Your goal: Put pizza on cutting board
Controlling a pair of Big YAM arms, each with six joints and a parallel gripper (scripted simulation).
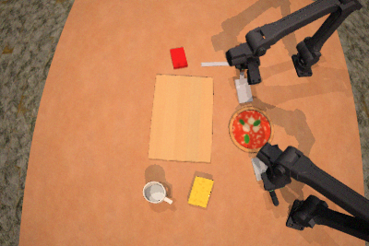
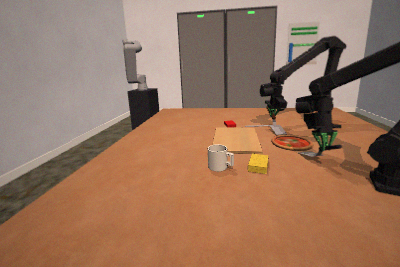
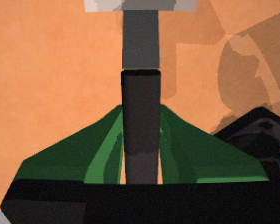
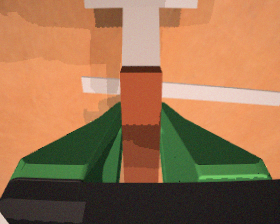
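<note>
Right now my right hand is 80 mm above the thin grey strip, 60 mm short of it and 40 mm to the left of it. The rest, counted from my right hand: wooden cutting board 230 mm to the left, 210 mm ahead, 80 mm below; then pizza 240 mm to the left, 80 mm below, 80 mm behind; then brown-handled turner 30 mm to the left, 30 mm below, 10 mm behind.
</note>
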